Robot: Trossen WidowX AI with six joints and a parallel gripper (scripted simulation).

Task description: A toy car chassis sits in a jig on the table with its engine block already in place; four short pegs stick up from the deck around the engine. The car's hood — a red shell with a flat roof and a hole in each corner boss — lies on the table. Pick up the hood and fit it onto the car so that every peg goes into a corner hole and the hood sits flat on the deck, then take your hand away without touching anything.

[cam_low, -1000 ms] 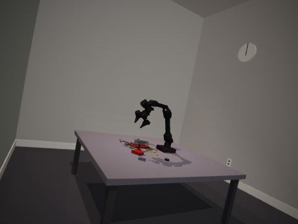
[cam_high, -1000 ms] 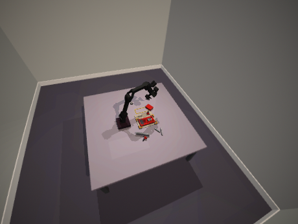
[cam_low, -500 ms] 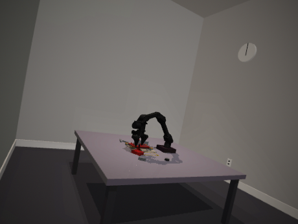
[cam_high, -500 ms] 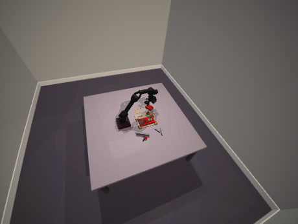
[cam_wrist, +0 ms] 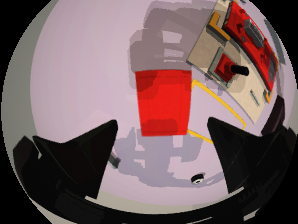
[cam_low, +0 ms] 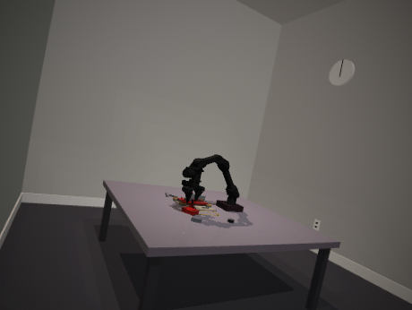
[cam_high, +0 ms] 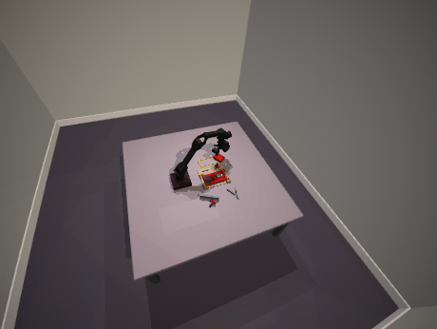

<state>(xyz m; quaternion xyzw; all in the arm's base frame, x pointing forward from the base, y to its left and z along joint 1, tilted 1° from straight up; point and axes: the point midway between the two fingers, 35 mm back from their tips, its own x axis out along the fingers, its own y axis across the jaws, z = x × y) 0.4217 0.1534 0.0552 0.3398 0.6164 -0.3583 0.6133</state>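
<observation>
Right now my gripper tip is 1 cm past the red hood and 6 cm above it. From my gripper tip the other things lie so: grey piece: 4 cm behind, 39 cm to the right, 7 cm below.
</observation>
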